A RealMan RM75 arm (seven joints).
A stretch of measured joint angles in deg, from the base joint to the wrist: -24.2, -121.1, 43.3, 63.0, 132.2, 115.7, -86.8; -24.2, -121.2, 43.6, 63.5, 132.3, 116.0, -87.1; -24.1, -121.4, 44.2, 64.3, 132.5, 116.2, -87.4; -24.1, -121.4, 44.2, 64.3, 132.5, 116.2, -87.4; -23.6, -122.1, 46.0, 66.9, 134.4, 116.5, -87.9; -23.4, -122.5, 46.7, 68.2, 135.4, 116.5, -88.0; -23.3, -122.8, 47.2, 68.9, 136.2, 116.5, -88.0; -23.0, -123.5, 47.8, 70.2, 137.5, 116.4, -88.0; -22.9, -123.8, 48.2, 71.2, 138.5, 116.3, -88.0; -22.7, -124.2, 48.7, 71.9, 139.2, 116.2, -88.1; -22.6, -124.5, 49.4, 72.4, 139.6, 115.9, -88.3; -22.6, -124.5, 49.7, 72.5, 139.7, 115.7, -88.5; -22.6, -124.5, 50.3, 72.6, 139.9, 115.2, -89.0; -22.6, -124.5, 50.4, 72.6, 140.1, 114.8, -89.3; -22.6, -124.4, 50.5, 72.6, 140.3, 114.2, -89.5; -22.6, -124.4, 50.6, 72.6, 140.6, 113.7, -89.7; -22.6, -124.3, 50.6, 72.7, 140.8, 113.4, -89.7
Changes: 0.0, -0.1, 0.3, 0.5, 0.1, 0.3, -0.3; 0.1, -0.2, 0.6, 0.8, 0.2, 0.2, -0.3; 0.0, 0.0, 0.0, 0.0, 0.0, 0.0, 0.0; 0.5, -0.7, 1.8, 2.6, 1.9, 0.3, -0.5; 0.2, -0.4, 0.7, 1.3, 1.0, 0.0, -0.1; 0.1, -0.3, 0.5, 0.7, 0.8, 0.0, 0.0; 0.3, -0.7, 0.6, 1.3, 1.3, -0.1, 0.0; 0.1, -0.3, 0.4, 1.0, 1.0, -0.1, 0.0; 0.2, -0.4, 0.5, 0.7, 0.7, -0.1, -0.1; 0.1, -0.3, 0.7, 0.5, 0.4, -0.3, -0.2; 0.0, 0.0, 0.3, 0.1, 0.1, -0.2, -0.2; 0.0, 0.0, 0.6, 0.1, 0.2, -0.5, -0.5; 0.0, 0.0, 0.1, 0.0, 0.2, -0.4, -0.3; 0.0, 0.1, 0.1, 0.0, 0.2, -0.6, -0.2; 0.0, 0.0, 0.1, 0.0, 0.3, -0.5, -0.2; 0.0, 0.1, 0.0, 0.1, 0.2, -0.3, 0.0
